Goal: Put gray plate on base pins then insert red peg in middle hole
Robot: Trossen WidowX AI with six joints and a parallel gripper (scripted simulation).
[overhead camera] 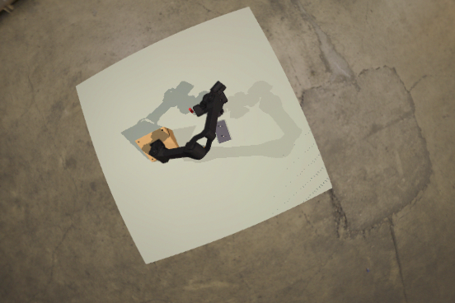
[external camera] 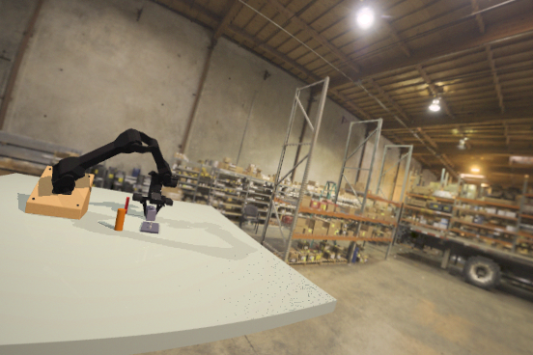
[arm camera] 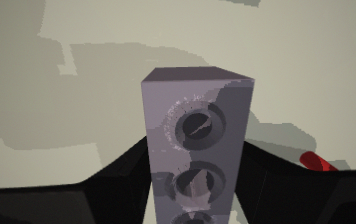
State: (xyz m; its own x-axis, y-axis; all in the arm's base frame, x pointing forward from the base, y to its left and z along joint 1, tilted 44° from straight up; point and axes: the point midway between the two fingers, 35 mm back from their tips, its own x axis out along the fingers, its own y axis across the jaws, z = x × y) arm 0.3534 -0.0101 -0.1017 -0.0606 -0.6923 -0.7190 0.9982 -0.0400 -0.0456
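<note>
Right now the gray base is 1 cm behind my gripper tip and 15 cm to the right of it. From my gripper tip the other things lie so: red peg 11 cm behind, 3 cm to the left, 3 cm above; gray plate 3 cm above; orange peg 13 cm behind, 20 cm to the right, 3 cm above.
</note>
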